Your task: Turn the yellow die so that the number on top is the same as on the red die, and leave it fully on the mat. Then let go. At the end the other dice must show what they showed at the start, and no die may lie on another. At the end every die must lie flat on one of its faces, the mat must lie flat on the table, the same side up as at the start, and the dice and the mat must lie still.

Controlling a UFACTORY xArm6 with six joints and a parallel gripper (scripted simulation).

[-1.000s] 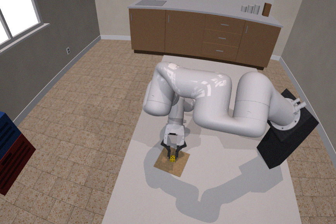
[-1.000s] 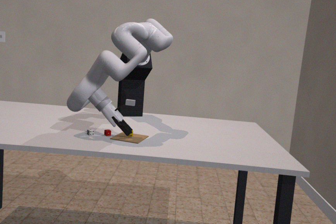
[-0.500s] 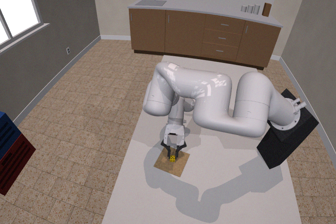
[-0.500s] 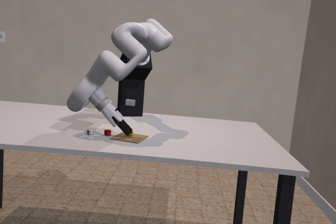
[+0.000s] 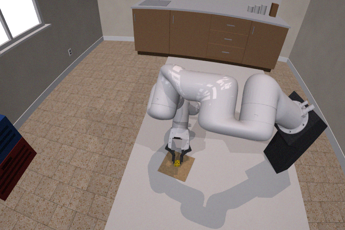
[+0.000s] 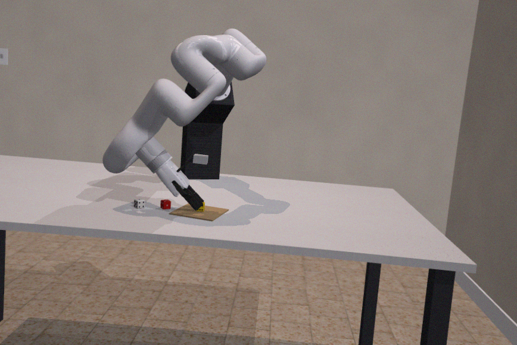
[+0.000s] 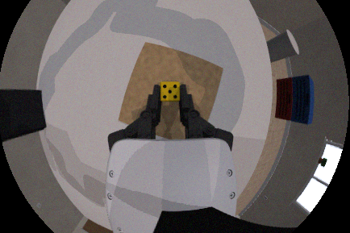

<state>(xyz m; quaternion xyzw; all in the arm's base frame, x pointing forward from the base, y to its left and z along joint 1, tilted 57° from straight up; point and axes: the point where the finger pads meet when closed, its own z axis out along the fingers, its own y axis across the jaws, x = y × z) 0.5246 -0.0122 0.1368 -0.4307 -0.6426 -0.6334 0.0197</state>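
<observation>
Right now my hand is 20 mm to the right of the yellow die and 20 mm above it. From my hand the other things lie so: red die: 100 mm to the right, 20 mm below, 10 mm behind; then mat: 30 mm below, 10 mm to the left; then white die: 170 mm to the right, 20 mm below, 10 mm ahead.
</observation>
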